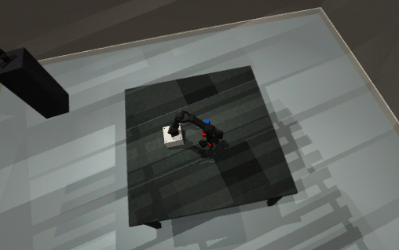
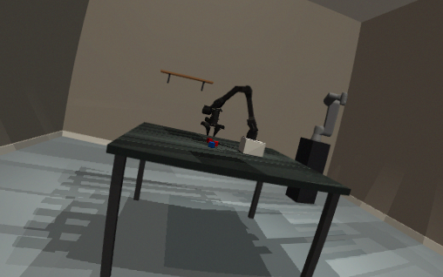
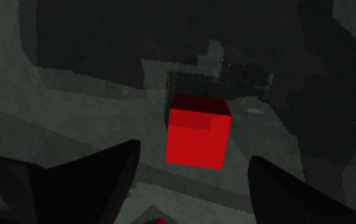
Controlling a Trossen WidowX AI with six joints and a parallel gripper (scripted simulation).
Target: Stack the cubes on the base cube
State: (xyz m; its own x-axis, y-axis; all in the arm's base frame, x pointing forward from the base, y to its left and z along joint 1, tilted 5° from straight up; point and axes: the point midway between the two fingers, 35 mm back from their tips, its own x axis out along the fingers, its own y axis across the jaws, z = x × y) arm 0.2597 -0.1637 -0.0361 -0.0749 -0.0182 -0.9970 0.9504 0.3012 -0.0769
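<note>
Right now the blue cube is 21 cm to the left of my gripper tip, 4 cm ahead of it and 3 cm below it.
</note>
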